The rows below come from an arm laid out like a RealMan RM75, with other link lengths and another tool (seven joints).
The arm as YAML. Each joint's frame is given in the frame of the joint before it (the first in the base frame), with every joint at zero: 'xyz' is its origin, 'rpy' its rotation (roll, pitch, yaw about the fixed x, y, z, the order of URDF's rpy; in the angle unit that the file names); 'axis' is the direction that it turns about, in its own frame. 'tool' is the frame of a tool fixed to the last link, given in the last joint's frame.
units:
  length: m
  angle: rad
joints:
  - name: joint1
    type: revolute
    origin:
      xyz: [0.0, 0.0, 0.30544]
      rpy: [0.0, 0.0, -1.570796]
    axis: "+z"
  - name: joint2
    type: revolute
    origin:
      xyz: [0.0, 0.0, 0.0]
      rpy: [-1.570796, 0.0, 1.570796]
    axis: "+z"
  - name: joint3
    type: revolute
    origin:
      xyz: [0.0, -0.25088, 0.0]
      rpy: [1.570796, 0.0, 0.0]
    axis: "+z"
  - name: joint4
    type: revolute
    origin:
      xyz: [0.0, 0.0, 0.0]
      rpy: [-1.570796, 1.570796, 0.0]
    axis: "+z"
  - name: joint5
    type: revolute
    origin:
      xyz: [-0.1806, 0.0, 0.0]
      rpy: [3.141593, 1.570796, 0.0]
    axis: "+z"
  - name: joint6
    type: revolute
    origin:
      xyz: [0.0, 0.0, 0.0]
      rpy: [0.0, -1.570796, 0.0]
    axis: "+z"
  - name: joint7
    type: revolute
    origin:
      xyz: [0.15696, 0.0, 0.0]
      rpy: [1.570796, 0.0, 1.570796]
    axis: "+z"
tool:
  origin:
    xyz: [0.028, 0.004, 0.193]
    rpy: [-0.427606, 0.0, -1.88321]
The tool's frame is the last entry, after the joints.
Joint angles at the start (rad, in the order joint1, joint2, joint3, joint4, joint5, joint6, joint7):
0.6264, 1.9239, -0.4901, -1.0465, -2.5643, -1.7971, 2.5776
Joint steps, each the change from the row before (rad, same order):
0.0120, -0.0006, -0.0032, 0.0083, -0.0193, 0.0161, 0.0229
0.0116, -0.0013, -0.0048, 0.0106, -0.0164, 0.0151, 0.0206
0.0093, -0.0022, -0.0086, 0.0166, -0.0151, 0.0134, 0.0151
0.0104, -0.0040, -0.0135, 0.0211, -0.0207, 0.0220, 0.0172
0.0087, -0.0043, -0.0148, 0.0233, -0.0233, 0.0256, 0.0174
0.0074, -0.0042, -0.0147, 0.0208, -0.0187, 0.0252, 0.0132
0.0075, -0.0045, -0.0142, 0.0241, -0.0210, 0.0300, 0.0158
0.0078, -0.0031, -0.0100, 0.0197, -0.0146, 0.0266, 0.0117
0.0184, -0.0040, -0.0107, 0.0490, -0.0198, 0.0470, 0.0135
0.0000, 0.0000, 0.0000, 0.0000, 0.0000, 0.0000, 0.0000
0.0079, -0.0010, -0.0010, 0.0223, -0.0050, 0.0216, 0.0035
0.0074, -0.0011, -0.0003, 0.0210, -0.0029, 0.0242, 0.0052
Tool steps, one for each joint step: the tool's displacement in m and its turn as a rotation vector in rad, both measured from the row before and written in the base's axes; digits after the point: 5 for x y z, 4 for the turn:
0.00307, 0.00373, -0.00026, 0.0034, -0.0112, -0.0227
0.00242, 0.00317, -0.00061, 0.0013, -0.0097, -0.0194
0.00302, 0.00047, -0.00196, -0.0066, -0.0094, -0.0170
0.00615, 0.00128, -0.00148, -0.0056, -0.0190, -0.0204
0.00828, 0.00077, -0.00123, -0.0050, -0.0232, -0.0232
0.00758, 0.00138, -0.00060, -0.0026, -0.0227, -0.0164
0.00887, 0.00179, -0.00030, 0.0002, -0.0247, -0.0202
0.00594, 0.00307, -0.00013, 0.0036, -0.0184, -0.0121
0.00601, 0.00463, -0.00399, 0.0006, -0.0177, -0.0160
0.00000, 0.00000, 0.00000, 0.0000, 0.0000, 0.0000
0.00127, 0.00279, -0.00224, 0.0031, -0.0028, -0.0046
0.00110, 0.00413, -0.00171, 0.0080, -0.0021, -0.0049

